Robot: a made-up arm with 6 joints. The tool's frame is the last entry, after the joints.
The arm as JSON. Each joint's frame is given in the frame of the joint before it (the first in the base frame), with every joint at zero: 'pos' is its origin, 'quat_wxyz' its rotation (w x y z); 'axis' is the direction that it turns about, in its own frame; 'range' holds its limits. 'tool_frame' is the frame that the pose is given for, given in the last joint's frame.
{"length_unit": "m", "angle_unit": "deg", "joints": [
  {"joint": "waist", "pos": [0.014, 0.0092, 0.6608], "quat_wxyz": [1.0, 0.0, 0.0, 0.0], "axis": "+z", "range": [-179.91, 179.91]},
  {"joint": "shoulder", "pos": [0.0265, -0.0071, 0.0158], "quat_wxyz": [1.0, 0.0, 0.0, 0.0], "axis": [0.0, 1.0, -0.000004], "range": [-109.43, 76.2]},
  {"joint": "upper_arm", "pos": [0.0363, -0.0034, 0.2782], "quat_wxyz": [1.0, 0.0, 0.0, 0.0], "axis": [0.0, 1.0, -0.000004], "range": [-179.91, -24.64]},
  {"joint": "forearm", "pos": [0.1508, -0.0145, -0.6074], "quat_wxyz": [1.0, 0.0, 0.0, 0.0], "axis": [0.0, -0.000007, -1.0], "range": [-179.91, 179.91]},
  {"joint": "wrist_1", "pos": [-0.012, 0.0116, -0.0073], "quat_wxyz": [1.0, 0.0, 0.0, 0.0], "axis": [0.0, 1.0, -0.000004], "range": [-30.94, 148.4]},
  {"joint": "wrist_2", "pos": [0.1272, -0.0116, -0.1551], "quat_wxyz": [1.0, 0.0, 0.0, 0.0], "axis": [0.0, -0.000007, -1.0], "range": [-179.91, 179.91]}
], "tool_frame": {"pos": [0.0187, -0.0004, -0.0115], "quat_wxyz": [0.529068, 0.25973, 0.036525, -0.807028]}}
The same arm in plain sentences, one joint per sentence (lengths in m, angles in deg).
The arm has six revolute joints in a row. What follows holds with every joint at zero, and every direction is one of the base frame's.
The first joint sits 0.014 m along +x and 0.0092 m along +y and 0.6608 m along +z from the base frame's origin and turns about +z, from -179.91 to 179.91 deg.
The second joint sits 0.0265 m along +x and 0.0071 m along -y and 0.0158 m along +z from the first joint and turns about +y, from -109.43 to 76.2 deg.
The third joint sits 0.0363 m along +x and 0.0034 m along -y and 0.2782 m along +z from the second joint and turns about +y, from -179.91 to -24.64 deg.
The fourth joint sits 0.1508 m along +x and 0.0145 m along -y and 0.6074 m along -z from the third joint and turns about -z, from -179.91 to 179.91 deg.
The fifth joint sits 0.012 m along -x and 0.0116 m along +y and 0.0073 m along -z from the fourth joint and turns about +y, from -30.94 to 148.4 deg.
The sixth joint sits 0.1272 m along +x and 0.0116 m along -y and 0.1551 m along -z from the fifth joint and turns about -z, from -179.91 to 179.91 deg.
The tool frame, which is the frame that the pose is given for, sits 0.0187 m along +x and 0.0004 m along -y and 0.0115 m along -z from the sixth joint; its axes are the base frame's turned by roll 14.05, pitch 27.25 and yaw -110.08 deg (as in URDF: about the fixed x, then y, then z).

